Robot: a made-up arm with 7 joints.
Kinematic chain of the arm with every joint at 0, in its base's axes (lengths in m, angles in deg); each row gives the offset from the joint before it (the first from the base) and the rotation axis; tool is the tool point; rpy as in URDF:
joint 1: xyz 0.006 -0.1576 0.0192 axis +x
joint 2: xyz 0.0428 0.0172 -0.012 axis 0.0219 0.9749 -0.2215
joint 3: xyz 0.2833 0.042 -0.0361 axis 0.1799 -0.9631 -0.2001
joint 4: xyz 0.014 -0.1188 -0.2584 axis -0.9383 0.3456 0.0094
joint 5: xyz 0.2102 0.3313 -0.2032 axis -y
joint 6: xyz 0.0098 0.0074 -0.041 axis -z
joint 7: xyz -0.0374 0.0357 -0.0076 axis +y
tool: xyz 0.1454 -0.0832 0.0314 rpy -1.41 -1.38 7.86
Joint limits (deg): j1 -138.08..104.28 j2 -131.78..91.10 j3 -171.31..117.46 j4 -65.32..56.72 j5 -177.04..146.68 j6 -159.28..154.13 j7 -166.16..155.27
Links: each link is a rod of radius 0.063 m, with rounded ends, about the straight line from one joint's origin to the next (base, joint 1, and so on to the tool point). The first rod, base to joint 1, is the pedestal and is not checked.
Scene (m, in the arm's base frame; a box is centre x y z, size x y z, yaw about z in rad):
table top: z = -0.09
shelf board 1: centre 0.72 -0.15 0 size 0.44 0.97 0.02 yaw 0.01
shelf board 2: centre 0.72 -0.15 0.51 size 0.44 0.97 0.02 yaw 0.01
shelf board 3: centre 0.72 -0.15 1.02 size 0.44 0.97 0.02 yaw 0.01
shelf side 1: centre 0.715 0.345 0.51 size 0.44 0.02 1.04 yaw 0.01
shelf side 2: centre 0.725 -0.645 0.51 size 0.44 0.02 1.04 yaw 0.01
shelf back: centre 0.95 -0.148 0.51 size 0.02 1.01 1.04 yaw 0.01
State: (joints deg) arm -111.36 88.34 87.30 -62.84 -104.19 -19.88 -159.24
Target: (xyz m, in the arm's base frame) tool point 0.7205 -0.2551 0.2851
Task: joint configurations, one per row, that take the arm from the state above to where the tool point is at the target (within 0.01 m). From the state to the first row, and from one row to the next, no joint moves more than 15 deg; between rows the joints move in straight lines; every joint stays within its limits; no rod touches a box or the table.
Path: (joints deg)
1: -118.04 78.68 89.41 -48.62 -111.50 -21.20 -151.63
2: -124.72 69.03 91.51 -34.39 -118.81 -22.52 -144.01
3: -131.40 59.37 93.62 -20.17 -126.12 -23.85 -136.40
4: -138.08 49.72 95.72 -5.94 -133.43 -25.17 -128.79

